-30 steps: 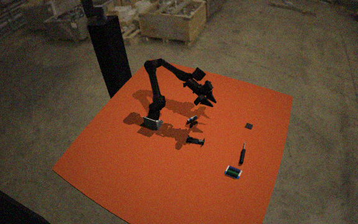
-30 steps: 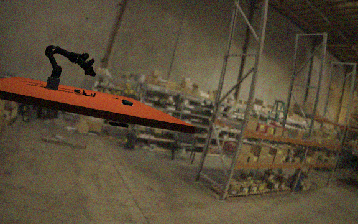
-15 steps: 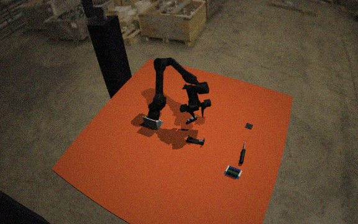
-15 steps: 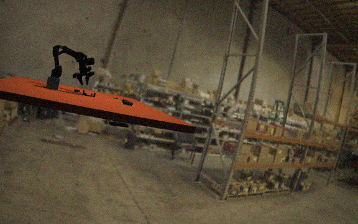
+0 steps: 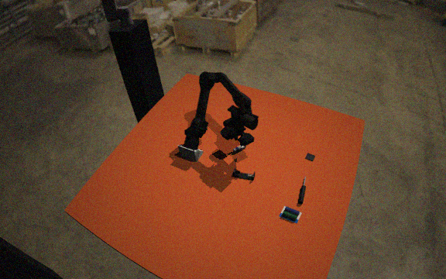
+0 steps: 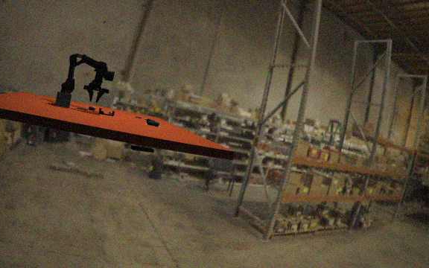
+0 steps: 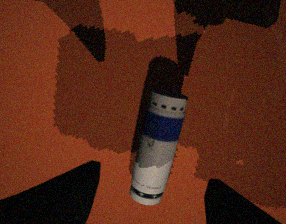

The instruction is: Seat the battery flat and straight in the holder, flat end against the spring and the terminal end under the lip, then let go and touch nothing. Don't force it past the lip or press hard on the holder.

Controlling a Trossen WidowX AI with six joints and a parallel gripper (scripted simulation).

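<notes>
My gripper tip is now 40 mm above the battery. The rest, counted from my gripper tip: screwdriver: 380 mm ahead, 130 mm to the right, 40 mm below; then black square: 370 mm ahead, 80 mm to the left, 50 mm below.
</notes>
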